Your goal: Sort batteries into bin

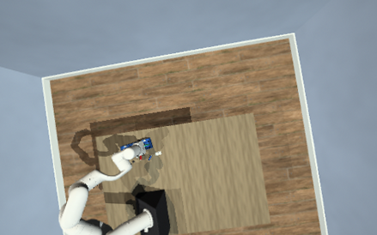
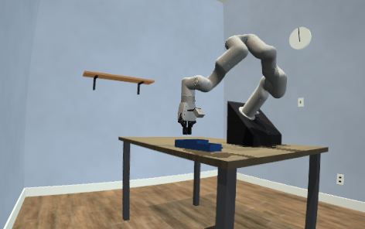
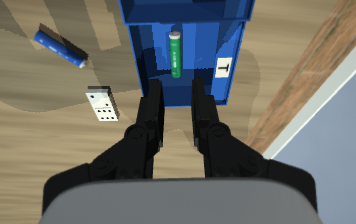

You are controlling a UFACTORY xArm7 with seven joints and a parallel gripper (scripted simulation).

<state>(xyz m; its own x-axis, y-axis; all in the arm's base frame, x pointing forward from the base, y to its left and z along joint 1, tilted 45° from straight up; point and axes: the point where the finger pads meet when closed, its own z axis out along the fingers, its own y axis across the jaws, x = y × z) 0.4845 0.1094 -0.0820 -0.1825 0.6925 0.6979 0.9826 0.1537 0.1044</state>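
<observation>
Right now my hand is 110 mm past the small blue battery, 20 mm to the left of it and 80 mm above it. Also, from my hand: red battery: 90 mm behind, 60 mm to the left, 80 mm below; then blue bin: 10 mm behind, 80 mm to the left, 70 mm below; then small green battery: 80 mm below.
</observation>
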